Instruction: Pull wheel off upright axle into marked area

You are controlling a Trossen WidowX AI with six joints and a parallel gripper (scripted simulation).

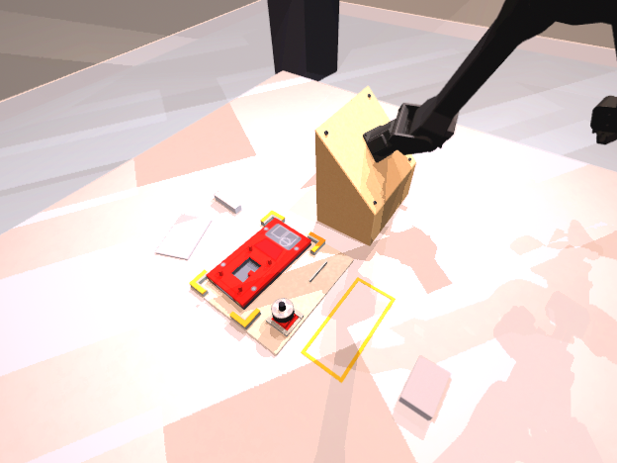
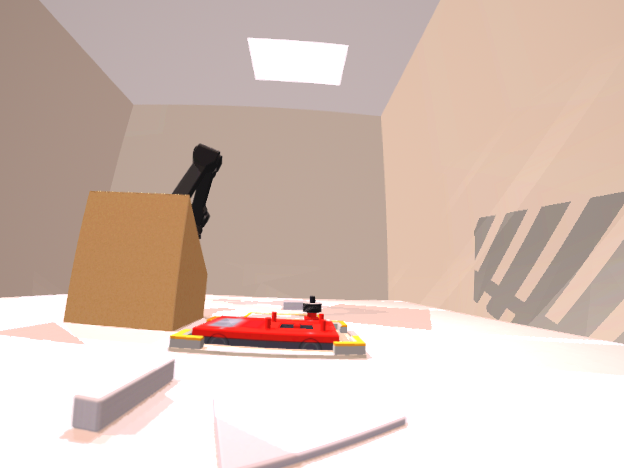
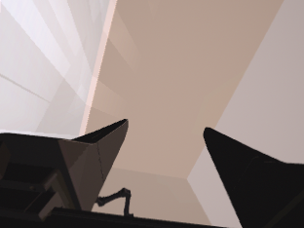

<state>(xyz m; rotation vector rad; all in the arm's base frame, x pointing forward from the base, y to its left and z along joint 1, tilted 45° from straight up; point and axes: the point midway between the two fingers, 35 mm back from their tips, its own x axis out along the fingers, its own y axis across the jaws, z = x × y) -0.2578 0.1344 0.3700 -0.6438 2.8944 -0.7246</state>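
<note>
Right now the pale block is 60 cm ahead of my gripper tip, 29 cm below it and 3 cm to the right of it. Round my gripper tip: bar (60 cm to the right, 55 cm ahead, 29 cm below); axle (67 cm ahead, 28 cm to the right, 27 cm below); wheel (67 cm ahead, 28 cm to the right, 26 cm below).
</note>
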